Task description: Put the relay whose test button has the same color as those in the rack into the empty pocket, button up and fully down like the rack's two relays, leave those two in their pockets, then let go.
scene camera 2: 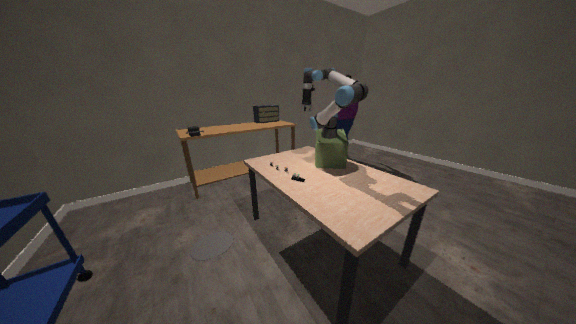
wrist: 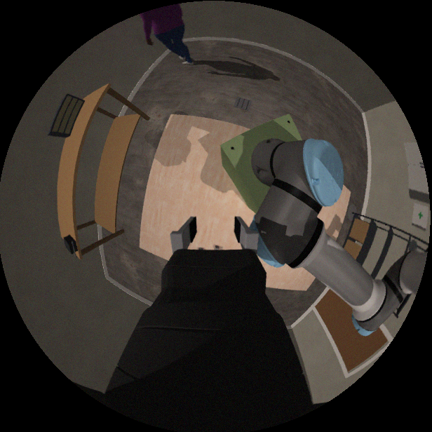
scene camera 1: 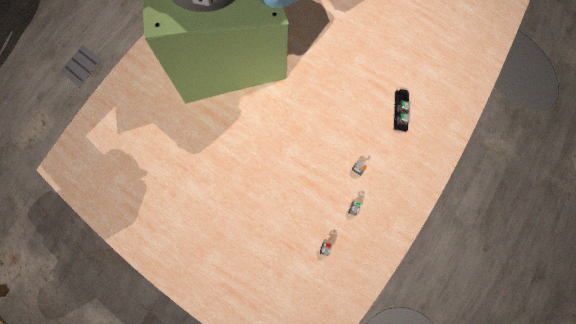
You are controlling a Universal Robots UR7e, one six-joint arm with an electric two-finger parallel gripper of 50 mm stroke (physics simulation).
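Places are measured from the arm's base along level axes (x left, y back, z up), in millimetres.
Where they show: gripper, between the fingertips: [scene camera 2: 307,111]; arm's base, origin of its link: [scene camera 2: 329,134].
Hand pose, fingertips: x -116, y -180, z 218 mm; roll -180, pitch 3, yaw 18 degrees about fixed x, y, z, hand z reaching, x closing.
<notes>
Things, the pixels of their top centre, and the offset from my fingertips. Level surfaces: height alone.
- black rack, centre of its top: [scene camera 1: 403,108] [scene camera 2: 298,177] dx +258, dy -289, dz -481 mm
- orange-button relay, centre of its top: [scene camera 1: 361,165] [scene camera 2: 286,167] dx +63, dy -279, dz -460 mm
- green-button relay, centre of its top: [scene camera 1: 357,207] [scene camera 2: 277,165] dx -22, dy -323, dz -460 mm
- red-button relay, centre of its top: [scene camera 1: 327,249] [scene camera 2: 271,161] dx -135, dy -323, dz -460 mm
- table, height of its surface: dz -504 mm
A black rack [scene camera 1: 398,127] [scene camera 2: 301,179] lies on the table. In scene camera 1 it holds two relays with green buttons, one [scene camera 1: 404,106] near its middle and one [scene camera 1: 403,118] lower; its upper end pocket is empty. Three loose relays stand in a row beyond it: an orange-button relay [scene camera 1: 359,168] [scene camera 2: 286,170] nearest the rack, a green-button relay [scene camera 1: 355,208] [scene camera 2: 277,167] in the middle, a red-button relay [scene camera 1: 326,248] [scene camera 2: 271,164] farthest. My gripper [scene camera 2: 307,108] [wrist: 215,224] is open and empty, high above the table. Small parts show below it in the wrist view, colours unclear.
A green pedestal [scene camera 1: 225,62] [scene camera 2: 331,154] [wrist: 239,167] carries the arm on the table [scene camera 1: 270,200] [scene camera 2: 350,215] [wrist: 165,200]. A wooden shelf bench [scene camera 2: 235,129] [wrist: 67,175] stands beyond the table. A person [scene camera 2: 348,113] [wrist: 167,25] stands behind the arm. A blue cart [scene camera 2: 25,202] is at the left.
</notes>
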